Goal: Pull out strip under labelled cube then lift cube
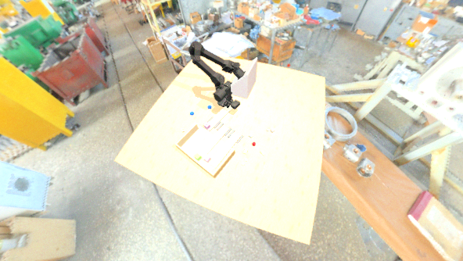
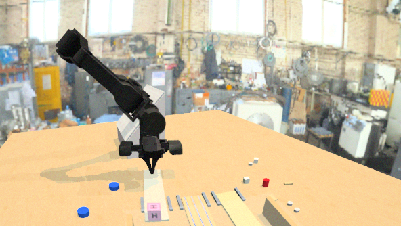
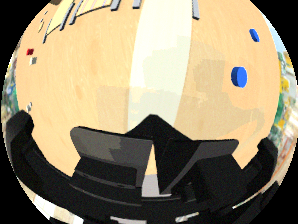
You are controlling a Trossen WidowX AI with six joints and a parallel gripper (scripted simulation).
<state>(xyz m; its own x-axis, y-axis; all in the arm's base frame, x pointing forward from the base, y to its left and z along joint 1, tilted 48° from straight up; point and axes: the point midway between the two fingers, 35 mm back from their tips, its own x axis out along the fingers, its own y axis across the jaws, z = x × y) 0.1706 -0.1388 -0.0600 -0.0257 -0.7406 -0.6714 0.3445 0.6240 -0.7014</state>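
My gripper tip is 9 cm short of the pale strip and 3 cm to the left of it.
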